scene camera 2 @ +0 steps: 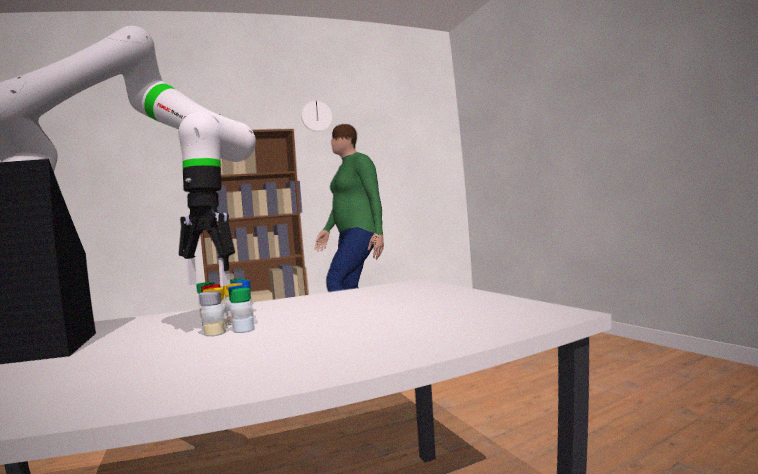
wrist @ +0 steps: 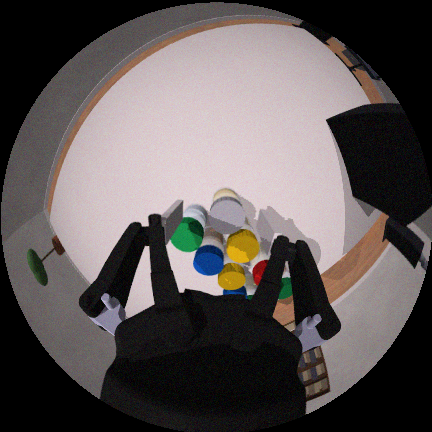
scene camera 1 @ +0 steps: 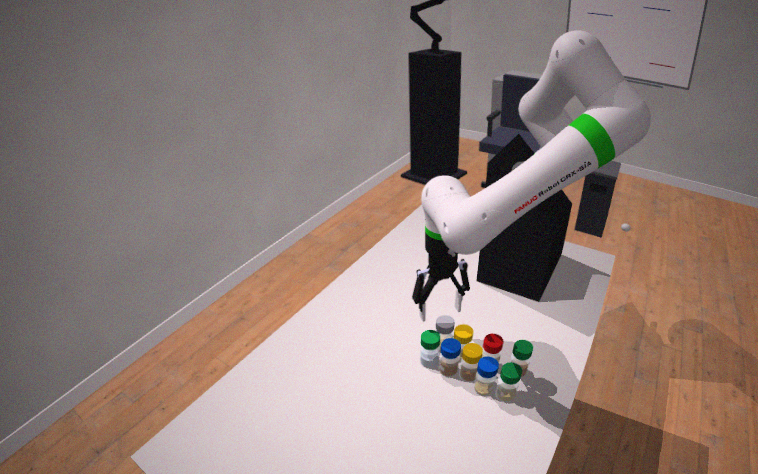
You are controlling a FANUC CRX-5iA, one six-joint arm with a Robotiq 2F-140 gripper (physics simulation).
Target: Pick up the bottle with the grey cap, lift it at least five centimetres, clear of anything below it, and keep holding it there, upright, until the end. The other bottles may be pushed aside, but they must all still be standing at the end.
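Where they show: gripper, fingertip midpoint: (scene camera 2: 208, 284) (wrist: 220, 213) (scene camera 1: 440, 313); arm's base at its link origin: (scene camera 2: 13, 207).
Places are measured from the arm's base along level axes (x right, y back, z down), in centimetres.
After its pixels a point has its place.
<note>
The bottle with the grey cap (scene camera 1: 444, 324) @[x -1.3, y -48.6, z 25.4 cm] (scene camera 2: 210, 313) @[x 1.9, y -47.5, z 30.1 cm] (wrist: 226, 214) @[x -0.4, y -47.3, z 25.4 cm] stands upright on the table at the corner of the bottle group, beside a green-capped bottle (scene camera 1: 429, 347) @[x -2.5, y -57.2, z 26.9 cm] (scene camera 2: 241, 310) @[x 1.6, y -55.1, z 30.2 cm] (wrist: 188, 233) @[x -0.7, y -53.9, z 25.4 cm] and a yellow-capped bottle (scene camera 1: 463, 334) @[x -7.9, y -48.7, z 25.4 cm] (wrist: 243, 245) @[x -6.4, y -47.1, z 25.4 cm]. A blue-capped bottle (scene camera 1: 449, 354) @[x -8.7, y -56.5, z 26.2 cm] (wrist: 208, 259) @[x -6.5, y -53.5, z 25.4 cm] stands close by. My gripper (scene camera 1: 441, 311) @[x 0.9, y -47.7, z 23.2 cm] (scene camera 2: 207, 276) @[x 0.9, y -47.7, z 23.2 cm] (wrist: 220, 213) @[x 0.9, y -47.7, z 23.2 cm] is open and points down, with its fingertips above the bottles at about cap height or higher. In the wrist view the grey cap shows between the two pads, with nothing held.
Another yellow-capped bottle (scene camera 1: 471, 360) @[x -14.4, y -54.5, z 26.5 cm] (wrist: 231, 276) @[x -12.0, y -51.6, z 25.4 cm], a red-capped bottle (scene camera 1: 493, 345) @[x -16.7, y -47.2, z 25.4 cm] (wrist: 261, 272) @[x -13.9, y -46.2, z 25.4 cm], a second blue-capped bottle (scene camera 1: 486, 373) @[x -20.2, y -56.3, z 26.0 cm] and two more green-capped bottles (scene camera 1: 509, 380) @[x -26.1, y -54.5, z 26.5 cm] (scene camera 1: 522, 353) @[x -24.7, y -45.1, z 25.5 cm] stand upright in the group. The black robot pedestal (scene camera 1: 519, 245) @[x -5.3, y -12.3, z 16.1 cm] (scene camera 2: 41, 262) @[x 8.7, y -10.8, z 13.8 cm] stands on the white table (scene camera 1: 279, 391) @[x 23.5, y -90.8, z 35.9 cm] (scene camera 2: 391, 335) @[x 20.6, y -87.3, z 35.9 cm].
</note>
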